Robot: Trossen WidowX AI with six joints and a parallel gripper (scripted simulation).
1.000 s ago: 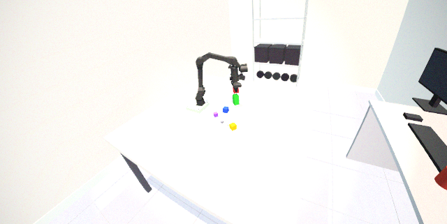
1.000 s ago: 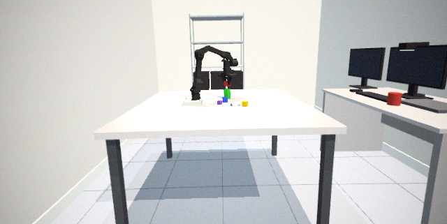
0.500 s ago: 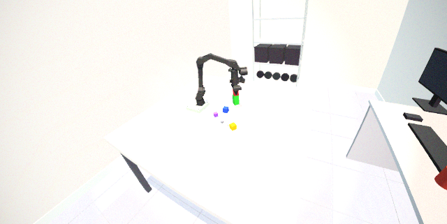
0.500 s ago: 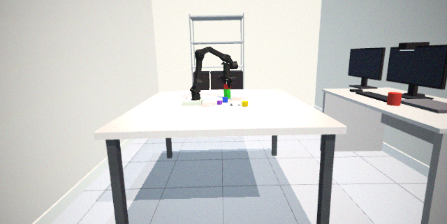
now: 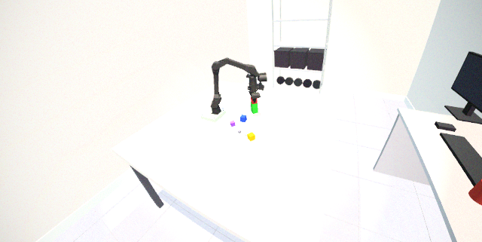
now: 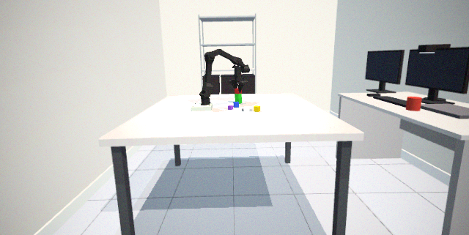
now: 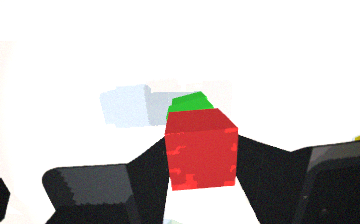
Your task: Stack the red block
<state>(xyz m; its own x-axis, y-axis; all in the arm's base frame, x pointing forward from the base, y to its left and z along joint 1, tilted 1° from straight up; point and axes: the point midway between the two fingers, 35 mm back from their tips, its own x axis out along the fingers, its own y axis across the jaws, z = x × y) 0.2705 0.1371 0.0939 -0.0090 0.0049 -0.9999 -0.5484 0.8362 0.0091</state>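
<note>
Now: gripper tip 10 mm below the red block. The rest, counted from my gripper tip: purple cube 80 mm behind, 220 mm to the right, 80 mm below; yellow cube 100 mm ahead, 310 mm to the right, 70 mm below; blue cube 30 mm behind, 140 mm to the right, 70 mm below.
</note>
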